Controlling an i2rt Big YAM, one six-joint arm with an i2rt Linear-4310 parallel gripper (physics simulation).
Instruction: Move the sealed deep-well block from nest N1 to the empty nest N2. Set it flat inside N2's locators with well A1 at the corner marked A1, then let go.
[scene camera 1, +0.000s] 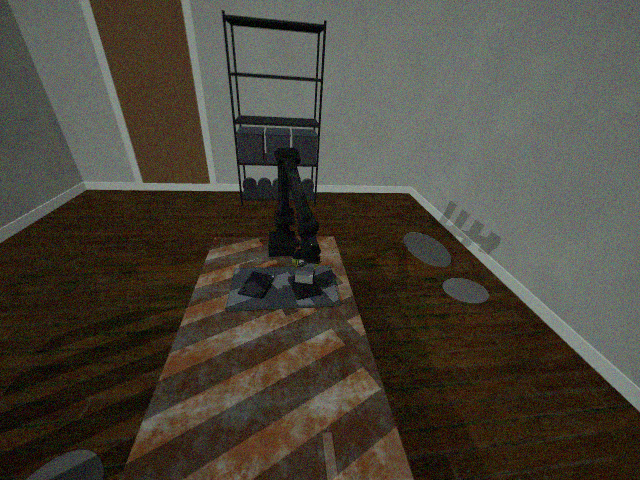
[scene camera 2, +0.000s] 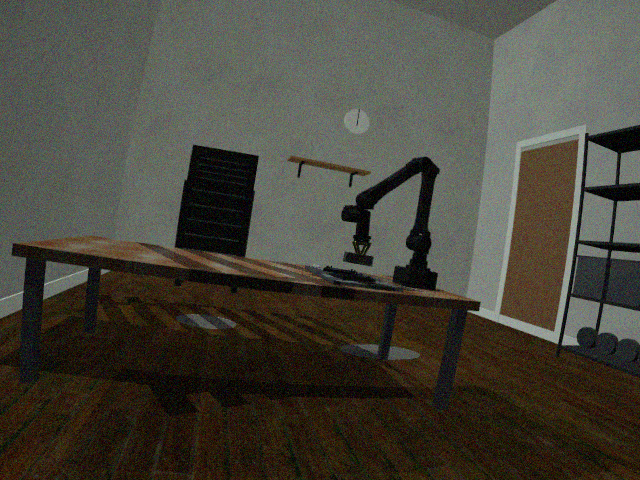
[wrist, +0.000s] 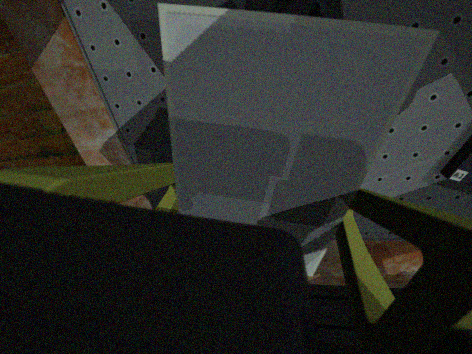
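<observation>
The sealed deep-well block is pale grey with a smooth top. My gripper is shut on it, and its yellow-edged fingers stand at the block's two sides. The block hangs roughly level, apart from the board below. In scene camera 1, the dark nest N2 lies at the right, partly hidden under the block. The dark nest N1 lies at the left with no block on it. The A1 marks and well A1 are too small or hidden to read.
Both nests sit on a grey perforated board on the striped table. A dark part with a small white label shows at the wrist view's right edge. The arm's base stands behind the board.
</observation>
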